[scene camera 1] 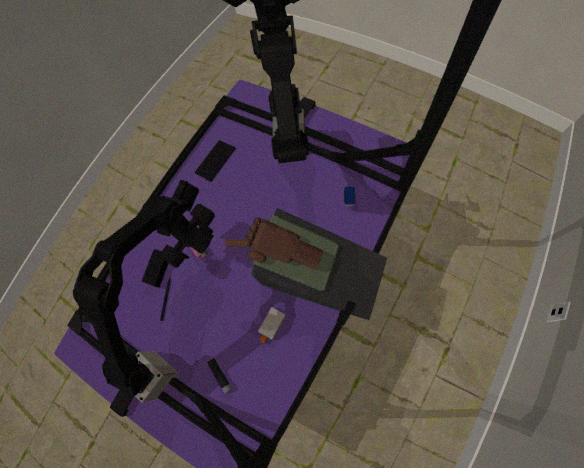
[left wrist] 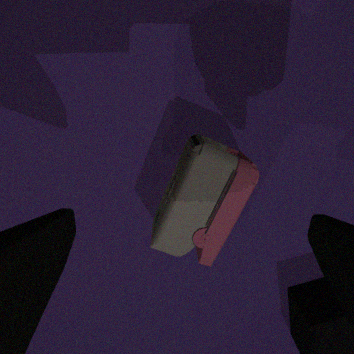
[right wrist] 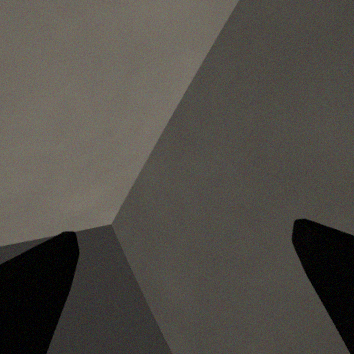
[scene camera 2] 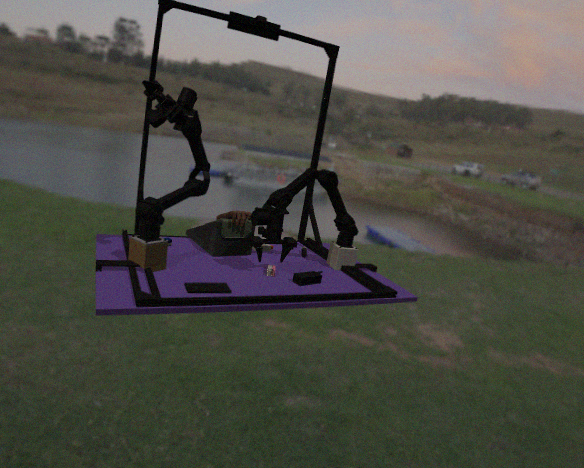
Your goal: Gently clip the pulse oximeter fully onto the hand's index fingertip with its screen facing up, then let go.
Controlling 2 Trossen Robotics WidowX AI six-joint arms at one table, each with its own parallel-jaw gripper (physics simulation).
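Places are measured from the left arm's base along level axes (x ahead, y left, z up), in millimetres.
Pixels of known places: left gripper, fingertip midpoint: [left wrist: 194,223] [scene camera 2: 270,262]; right gripper, fingertip midpoint: [right wrist: 186,236] [scene camera 2: 149,88]; left arm's base, origin of the base link: [scene camera 1: 139,377] [scene camera 2: 344,245]; right arm's base, origin of the base link: [scene camera 2: 149,238].
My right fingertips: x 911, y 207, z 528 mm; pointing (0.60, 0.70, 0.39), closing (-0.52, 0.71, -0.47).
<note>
For each thing: its middle in the pictures, then the offset to it from my right fingertips. "spot": a spot on its surface instead.
- pulse oximeter, body centre: [left wrist: 200,199] [scene camera 1: 197,248] [scene camera 2: 271,270] dy -67, dx -531, dz -618 mm
- green pad, surface spot: [scene camera 1: 327,272] spot: dy -444, dx -377, dz -533 mm
- black box, body centre: [scene camera 1: 156,268] [scene camera 2: 307,278] dy +4, dx -662, dz -616 mm
- thin pen, body centre: [scene camera 1: 165,298] dy -79, dx -716, dz -629 mm
- white box, body centre: [scene camera 1: 270,326] [scene camera 2: 263,247] dy -394, dx -582, dz -619 mm
- black stick, body centre: [scene camera 1: 219,375] dy -361, dx -784, dz -620 mm
- blue item, body centre: [scene camera 1: 349,196] dy -355, dx -120, dz -617 mm
- black slab, body centre: [scene camera 2: 207,287] [scene camera 1: 215,160] dy +105, dx -255, dz -629 mm
The pulse oximeter [scene camera 1: 198,253] [scene camera 2: 270,270] [left wrist: 200,200], a small pale grey and pink clip, lies on its side on the purple table. My left gripper [scene camera 2: 271,260] [left wrist: 194,223] is open, pointing down just above the oximeter, with a finger to either side of it and not touching it. The brown hand [scene camera 1: 275,242] [scene camera 2: 234,216] rests palm down on a sloped stand, its index finger [scene camera 1: 237,243] stretched out to the left in scene camera 1. My right gripper [right wrist: 186,236] is open and empty, raised far from the table and facing bare walls.
The dark wedge stand [scene camera 1: 357,280] has a green pad [scene camera 1: 327,272]. A black box [scene camera 1: 156,268] [scene camera 2: 307,278] and a thin pen [scene camera 1: 165,300] lie near the oximeter. A white box [scene camera 1: 272,322], a black stick [scene camera 1: 218,375], a blue item [scene camera 1: 349,195] and a black slab [scene camera 1: 215,160] lie farther off.
</note>
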